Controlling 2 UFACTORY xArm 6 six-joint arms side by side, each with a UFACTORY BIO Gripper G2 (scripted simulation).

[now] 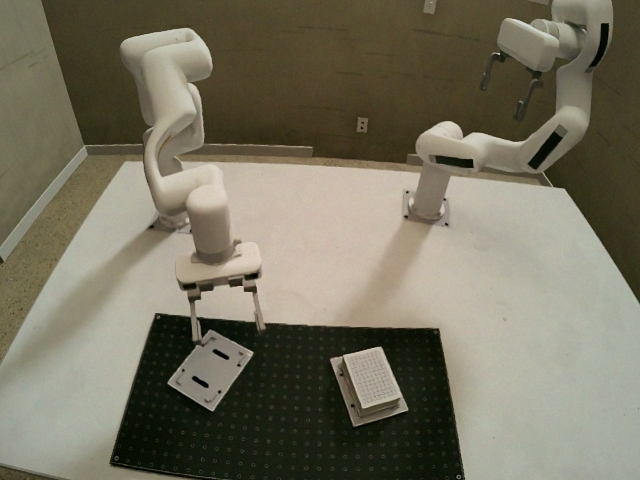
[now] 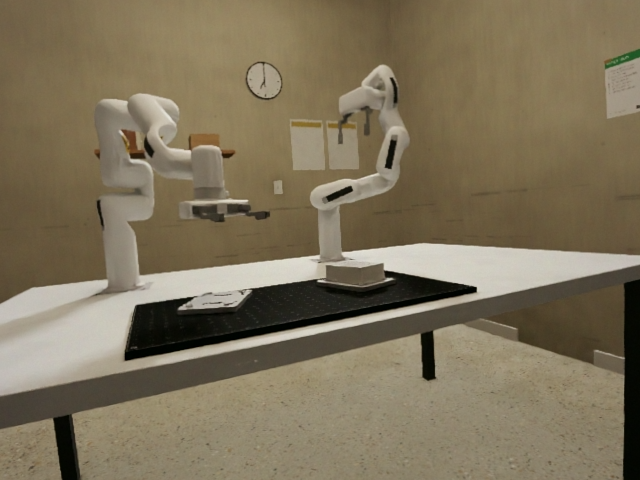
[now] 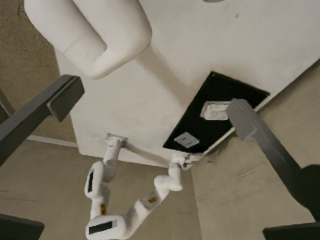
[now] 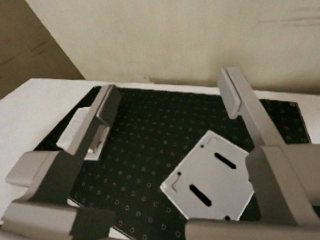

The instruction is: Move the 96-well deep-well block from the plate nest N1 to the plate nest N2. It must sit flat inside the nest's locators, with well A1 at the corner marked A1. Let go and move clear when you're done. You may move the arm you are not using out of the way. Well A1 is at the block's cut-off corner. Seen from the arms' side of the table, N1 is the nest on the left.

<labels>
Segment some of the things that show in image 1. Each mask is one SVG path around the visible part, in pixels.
My left gripper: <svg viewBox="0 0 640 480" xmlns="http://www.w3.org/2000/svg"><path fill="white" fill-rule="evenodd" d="M507 18L501 24L497 39L500 52L490 54L479 89L480 91L487 90L492 65L495 60L504 63L506 57L515 58L526 65L525 70L533 74L524 100L518 102L513 116L513 120L522 122L533 90L543 87L544 81L539 79L542 72L549 71L553 66L559 49L559 41L554 36L549 35L548 25L542 19L536 19L528 25L522 21Z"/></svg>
A white deep-well block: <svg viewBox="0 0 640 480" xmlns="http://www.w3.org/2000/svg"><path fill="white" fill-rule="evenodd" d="M380 347L343 355L341 367L359 416L397 406L401 399L400 392Z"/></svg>
</labels>
